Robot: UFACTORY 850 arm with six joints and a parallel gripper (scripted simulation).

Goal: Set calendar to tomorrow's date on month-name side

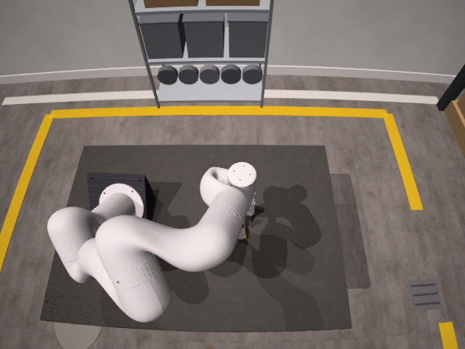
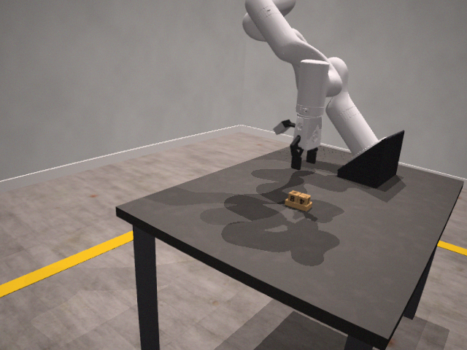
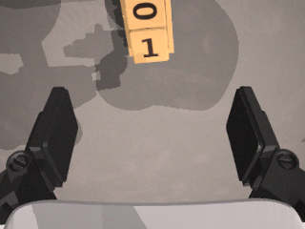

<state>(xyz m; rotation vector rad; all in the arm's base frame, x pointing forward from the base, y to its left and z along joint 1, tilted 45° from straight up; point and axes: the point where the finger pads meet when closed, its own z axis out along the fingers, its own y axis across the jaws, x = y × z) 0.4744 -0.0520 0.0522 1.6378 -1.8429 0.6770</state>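
Now: the calendar cube 20 mm to the right of my hand and 120 mm below it. From my hand the other things lie so: wooden tray 140 mm below.
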